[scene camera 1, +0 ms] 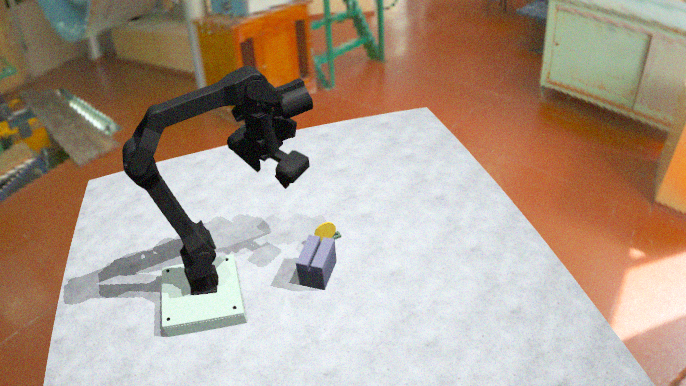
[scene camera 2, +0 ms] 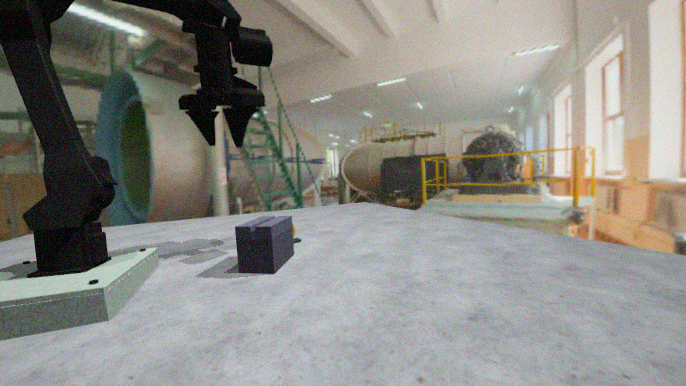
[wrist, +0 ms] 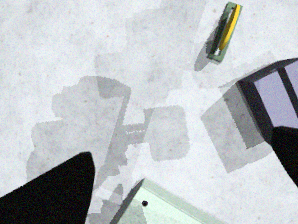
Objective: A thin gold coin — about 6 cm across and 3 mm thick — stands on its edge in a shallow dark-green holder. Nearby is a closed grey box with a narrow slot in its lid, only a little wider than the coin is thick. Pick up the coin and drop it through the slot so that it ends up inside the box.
My gripper shows in scene camera 1 [272,178], in scene camera 2 and in the wrist view. The same spot on my gripper: [wrist: 70,186] is [scene camera 2: 212,132].
